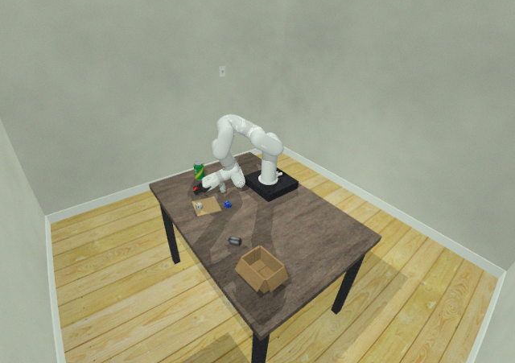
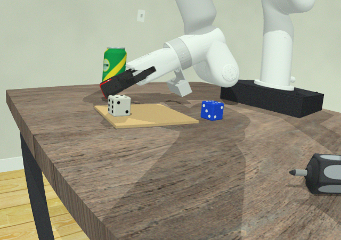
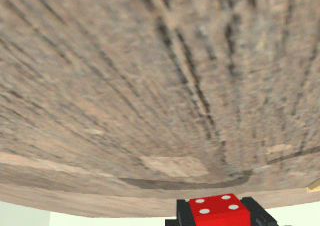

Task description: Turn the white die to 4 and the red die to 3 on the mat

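Right now the red die is right at my hand. Also, from my hand: green can 7 cm behind, 16 cm to the right, 3 cm above; white die 4 cm ahead, 14 cm to the left, 1 cm below; tan mat 1 cm behind, 14 cm to the left, 3 cm below.
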